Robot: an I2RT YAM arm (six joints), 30 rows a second.
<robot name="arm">
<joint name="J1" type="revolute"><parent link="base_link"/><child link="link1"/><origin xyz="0.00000 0.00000 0.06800" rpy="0.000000 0.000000 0.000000"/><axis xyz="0 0 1"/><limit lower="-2.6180" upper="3.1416"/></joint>
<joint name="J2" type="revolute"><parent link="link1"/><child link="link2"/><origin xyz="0.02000 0.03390 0.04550" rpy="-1.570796 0.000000 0.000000"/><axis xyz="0 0 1"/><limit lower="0.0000" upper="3.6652"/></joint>
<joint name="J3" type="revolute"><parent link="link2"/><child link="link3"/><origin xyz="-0.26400 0.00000 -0.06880" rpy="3.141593 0.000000 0.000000"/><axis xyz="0 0 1"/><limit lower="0.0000" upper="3.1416"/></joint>
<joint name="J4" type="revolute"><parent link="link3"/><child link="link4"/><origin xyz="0.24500 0.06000 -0.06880" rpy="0.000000 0.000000 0.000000"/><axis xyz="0 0 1"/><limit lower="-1.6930" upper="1.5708"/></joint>
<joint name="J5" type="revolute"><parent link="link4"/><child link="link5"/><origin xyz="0.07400 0.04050 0.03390" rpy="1.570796 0.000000 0.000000"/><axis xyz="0 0 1"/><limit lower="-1.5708" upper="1.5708"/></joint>
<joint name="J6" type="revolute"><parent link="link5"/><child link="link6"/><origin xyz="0.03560 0.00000 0.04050" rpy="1.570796 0.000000 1.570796"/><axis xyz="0 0 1"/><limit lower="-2.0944" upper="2.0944"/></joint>
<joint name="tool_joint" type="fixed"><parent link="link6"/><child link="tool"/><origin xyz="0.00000 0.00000 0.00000" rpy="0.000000 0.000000 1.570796"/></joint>
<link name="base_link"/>
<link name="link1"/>
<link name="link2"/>
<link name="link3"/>
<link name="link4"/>
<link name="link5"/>
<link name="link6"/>
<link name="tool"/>
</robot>
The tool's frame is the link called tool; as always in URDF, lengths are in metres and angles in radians.
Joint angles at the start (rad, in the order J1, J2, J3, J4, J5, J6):
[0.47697, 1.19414, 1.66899, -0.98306, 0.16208, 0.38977]
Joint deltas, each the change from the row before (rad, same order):
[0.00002, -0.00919, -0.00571, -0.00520, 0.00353, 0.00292]
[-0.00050, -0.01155, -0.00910, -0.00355, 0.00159, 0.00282]
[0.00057, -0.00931, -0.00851, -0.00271, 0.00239, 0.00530]
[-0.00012, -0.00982, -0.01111, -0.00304, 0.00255, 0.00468]
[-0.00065, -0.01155, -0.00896, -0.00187, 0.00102, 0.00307]
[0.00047, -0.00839, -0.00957, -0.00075, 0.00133, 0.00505]
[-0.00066, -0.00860, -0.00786, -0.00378, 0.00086, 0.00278]
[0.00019, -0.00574, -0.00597, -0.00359, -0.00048, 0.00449]
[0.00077, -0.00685, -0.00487, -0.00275, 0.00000, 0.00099]
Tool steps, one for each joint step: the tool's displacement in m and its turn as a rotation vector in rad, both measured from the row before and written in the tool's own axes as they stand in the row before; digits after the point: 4 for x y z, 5 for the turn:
[0.0015, -0.0011, -0.0023, 0.00389, 0.00023, 0.00263]
[0.0019, -0.0014, -0.0024, 0.00230, 0.00026, 0.00288]
[0.0018, -0.0010, -0.0017, 0.00246, 0.00096, 0.00470]
[0.0023, -0.0013, -0.0012, 0.00412, 0.00289, 0.00400]
[0.0018, -0.0014, -0.0024, 0.00120, -0.00123, 0.00351]
[0.0019, -0.0010, -0.0010, 0.00159, 0.00134, 0.00449]
[0.0018, -0.0012, -0.0014, 0.00254, 0.00221, 0.00257]
[0.0015, -0.0008, -0.0008, 0.00093, 0.00368, 0.00373]
[0.0013, -0.0007, -0.0015, -0.00033, 0.00090, 0.00048]

